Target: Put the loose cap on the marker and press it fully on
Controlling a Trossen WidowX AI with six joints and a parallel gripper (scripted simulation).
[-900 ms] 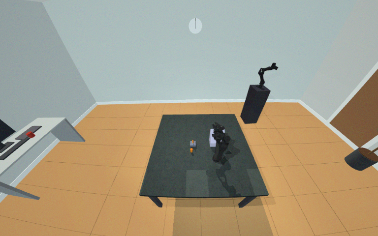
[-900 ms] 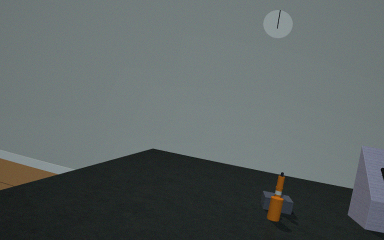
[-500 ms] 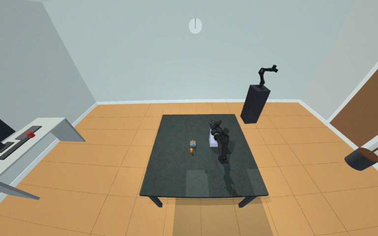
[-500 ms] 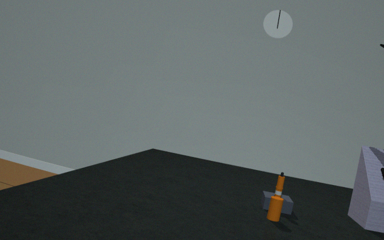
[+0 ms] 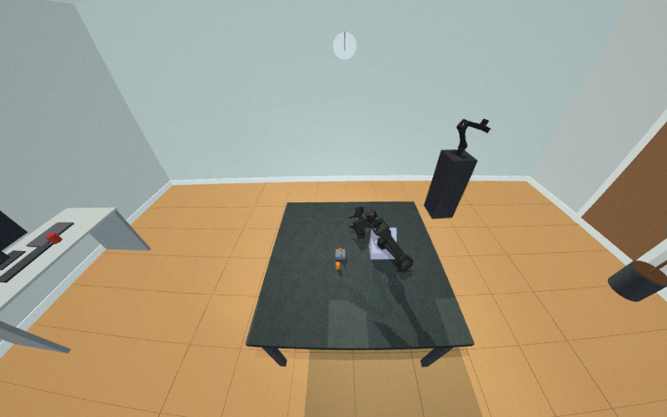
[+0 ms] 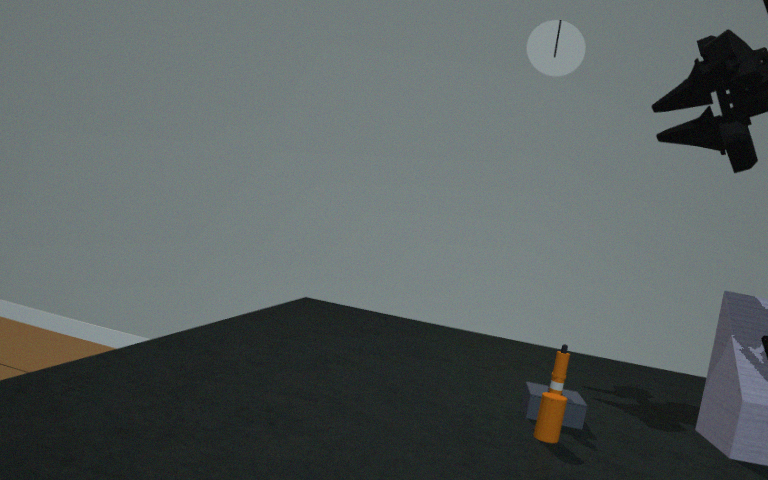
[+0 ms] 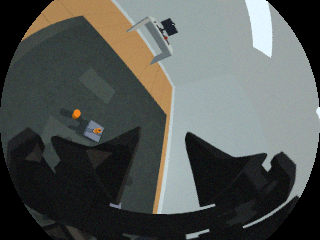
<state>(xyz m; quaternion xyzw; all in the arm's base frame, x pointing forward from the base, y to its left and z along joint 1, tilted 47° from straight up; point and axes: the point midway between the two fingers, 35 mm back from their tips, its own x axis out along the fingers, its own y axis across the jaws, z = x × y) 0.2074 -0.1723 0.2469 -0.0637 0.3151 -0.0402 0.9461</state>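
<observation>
The marker cap lies 80 mm ahead of my gripper tip, 60 mm to the left of it and 370 mm below it. Also, from my gripper tip: grey holder block: 50 mm ahead, 50 mm to the right, 380 mm below.
</observation>
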